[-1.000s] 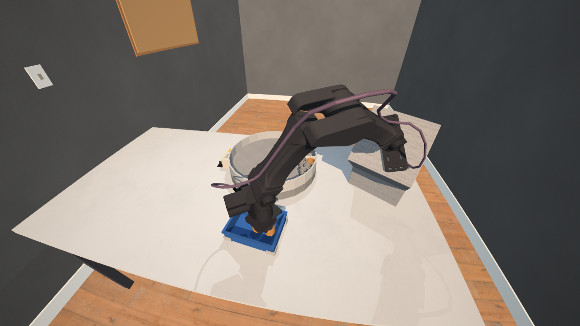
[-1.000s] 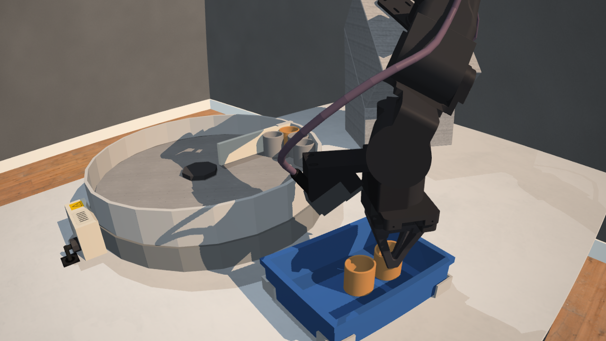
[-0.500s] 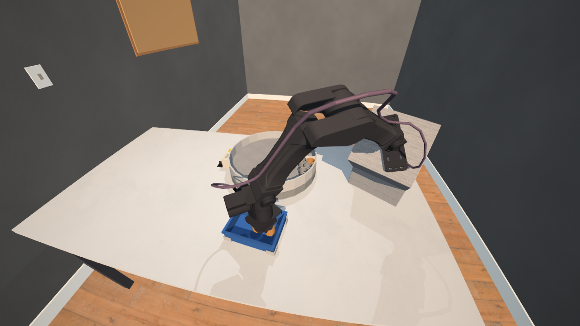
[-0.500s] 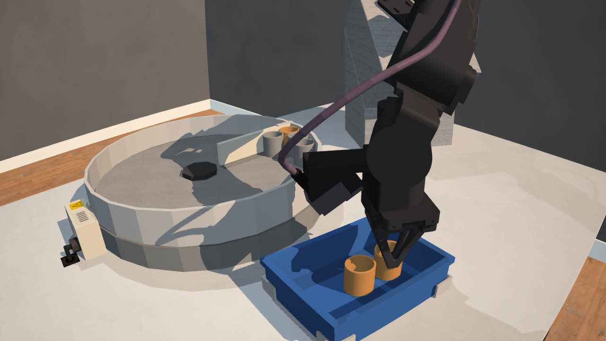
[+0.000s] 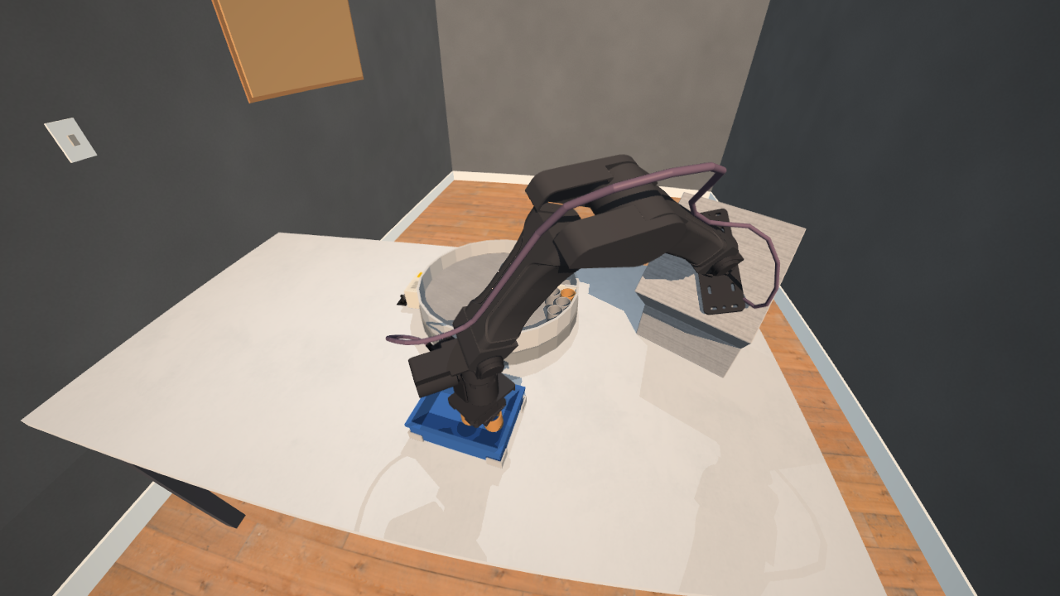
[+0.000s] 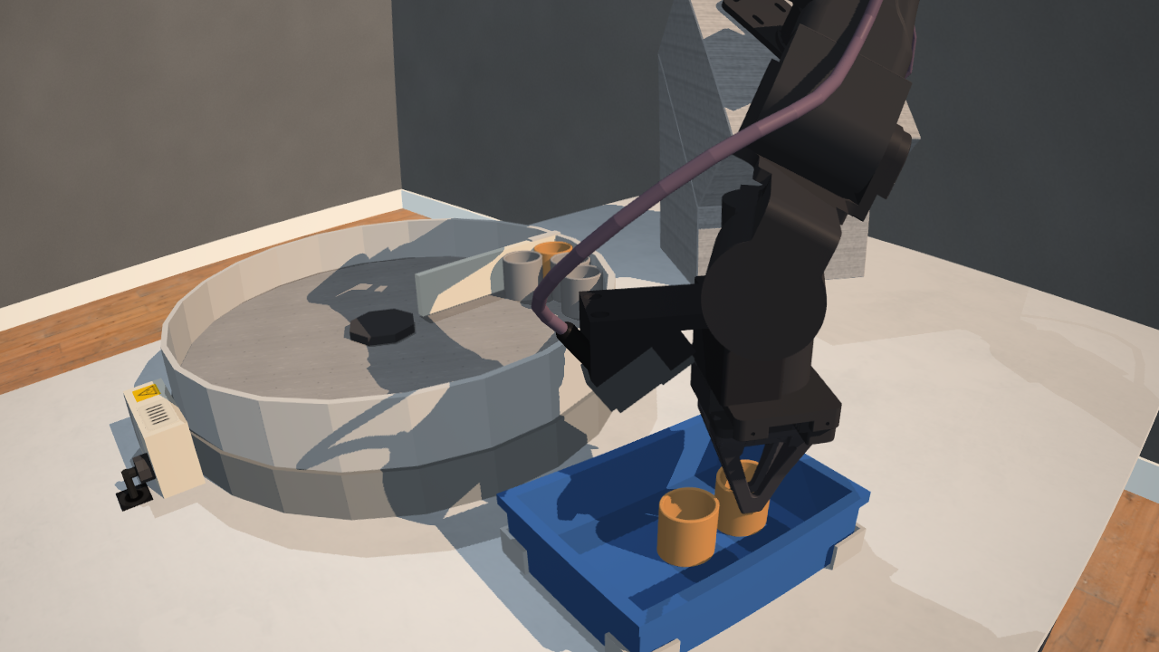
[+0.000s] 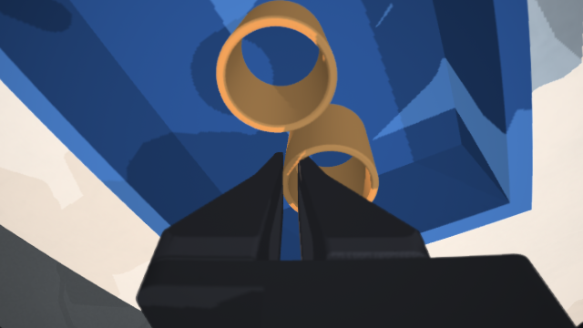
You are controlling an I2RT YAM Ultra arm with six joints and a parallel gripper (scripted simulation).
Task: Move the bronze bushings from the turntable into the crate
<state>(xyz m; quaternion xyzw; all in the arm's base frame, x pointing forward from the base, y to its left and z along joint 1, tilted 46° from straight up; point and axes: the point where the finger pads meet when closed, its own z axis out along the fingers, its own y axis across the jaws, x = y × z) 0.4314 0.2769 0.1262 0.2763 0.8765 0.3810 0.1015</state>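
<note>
Now: the blue crate 4 cm ahead of my hand, 1 cm to the right of it and 1 cm below it. The rest, counted from my hand: round turntable (36 cm to the right, 10 cm ahead, 1 cm above).
</note>
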